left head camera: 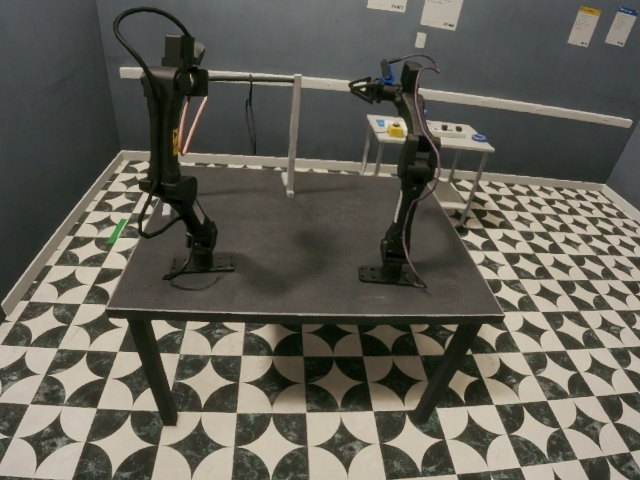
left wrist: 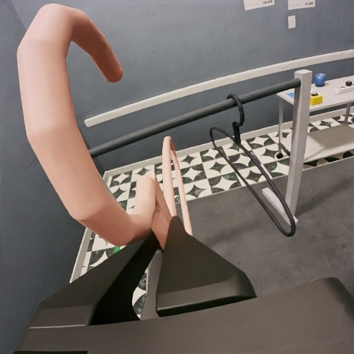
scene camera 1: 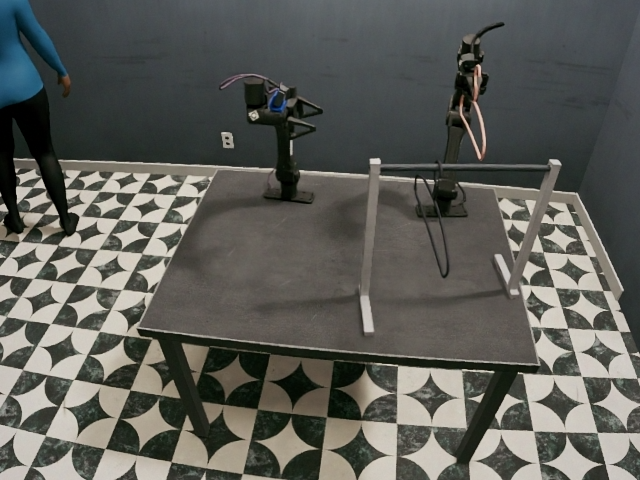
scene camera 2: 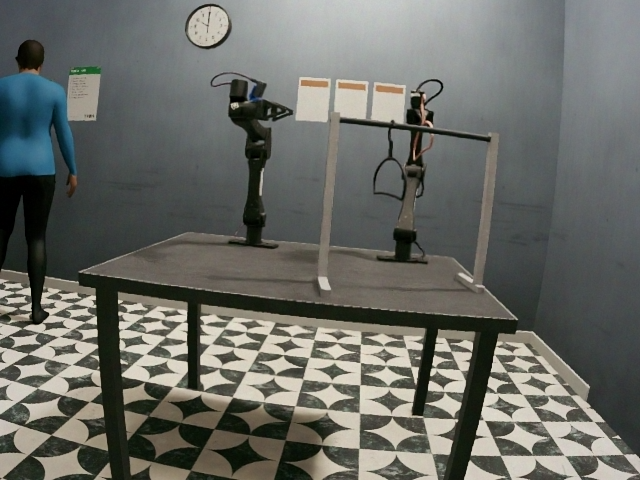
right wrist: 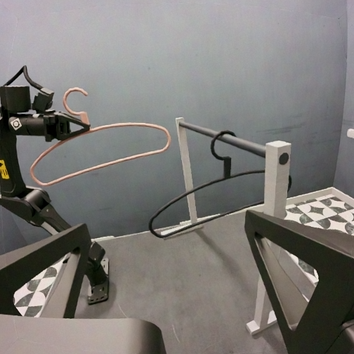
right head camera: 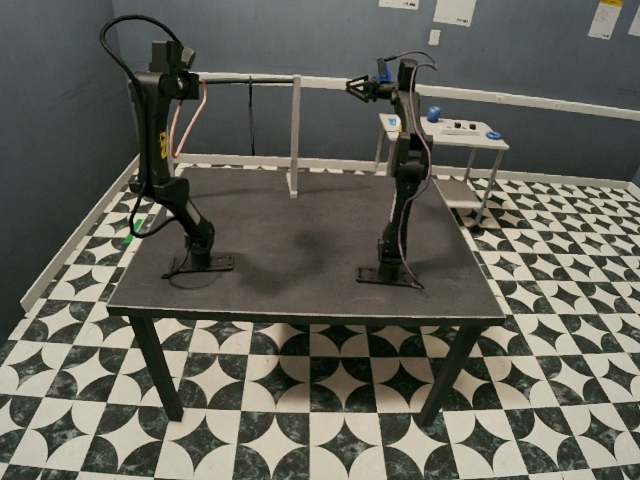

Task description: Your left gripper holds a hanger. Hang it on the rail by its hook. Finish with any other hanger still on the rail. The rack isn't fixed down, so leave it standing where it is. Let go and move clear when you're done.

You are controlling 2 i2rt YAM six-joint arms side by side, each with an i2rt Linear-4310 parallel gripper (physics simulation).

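Seen in the pictures: left gripper, fingertip midpoint: (scene camera 1: 475,100) (scene camera 2: 423,121) (right head camera: 188,85); right gripper, fingertip midpoint: (left head camera: 349,87) (scene camera 1: 319,119) (scene camera 2: 289,111) (right head camera: 345,86); left arm's base, link origin: (left head camera: 203,265) (scene camera 1: 441,211) (scene camera 2: 401,260) (right head camera: 202,265); right arm's base, link origin: (left head camera: 388,277) (scene camera 1: 289,196) (scene camera 2: 253,245) (right head camera: 387,277).
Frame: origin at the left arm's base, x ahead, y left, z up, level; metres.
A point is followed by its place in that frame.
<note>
My left gripper (left wrist: 168,226) (right wrist: 89,127) is shut on the pink hanger (left wrist: 44,115) (right wrist: 169,141) (scene camera 1: 483,131) {z 0.510, x 0.304, y -0.025 m} at the neck, below its open hook. The hanger is in the air on the robot's side of the rack, its hook off the rail (left wrist: 175,123) (right wrist: 250,145) (scene camera 1: 403,167) {z 0.477, x 0.445, y -0.272 m} (scene camera 2: 454,132) {z 0.475, x 0.441, y 0.013 m}. A black hanger (left wrist: 241,112) (right wrist: 227,167) (scene camera 2: 390,142) {z 0.421, x 0.448, y -0.181 m} hangs by its hook on the rail. The white-posted rack (scene camera 1: 369,232) {z 0.273, x 0.452, y -0.345 m} (left wrist: 301,150) (right wrist: 276,175) stands upright. My right gripper (right wrist: 166,226) (scene camera 1: 317,119) {z 0.508, x 0.241, y -0.478 m} is open and empty, away from the rack. The left fingertips are hidden in the head views.
The rack stands on the dark table (left head camera: 320,279) {z 0.000, x -0.099, y -0.363 m} (scene camera 1: 268,310) {z 0.000, x 0.490, y -0.638 m}. A side cart (left head camera: 483,146) stands beyond the table, holding a yellow box (left head camera: 395,130) and a blue ring (left head camera: 478,137). A person in blue (scene camera 1: 23,62) (scene camera 2: 31,124) stands away from the table.
</note>
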